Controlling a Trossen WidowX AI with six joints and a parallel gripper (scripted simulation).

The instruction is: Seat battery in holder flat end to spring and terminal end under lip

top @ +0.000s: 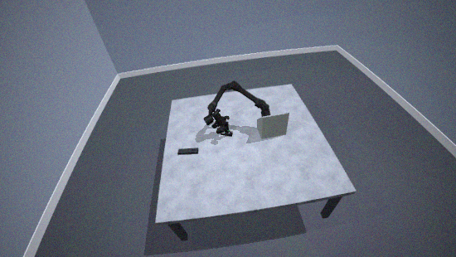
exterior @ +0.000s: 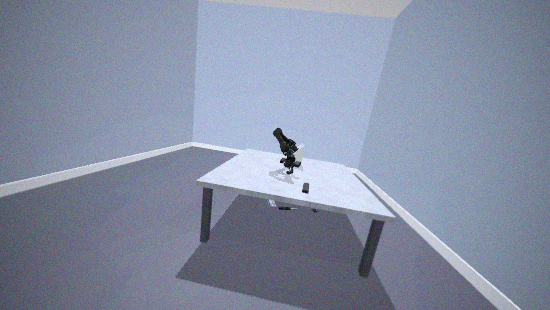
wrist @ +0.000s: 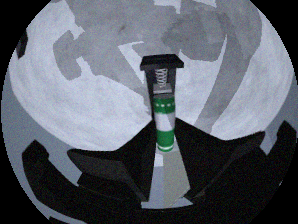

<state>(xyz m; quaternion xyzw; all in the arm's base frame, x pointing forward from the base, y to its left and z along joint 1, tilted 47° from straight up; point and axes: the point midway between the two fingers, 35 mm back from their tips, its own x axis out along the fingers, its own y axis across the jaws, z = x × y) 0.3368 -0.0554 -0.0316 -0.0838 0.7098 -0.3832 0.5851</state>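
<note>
The battery is 1 cm above my gripper tip.
</note>
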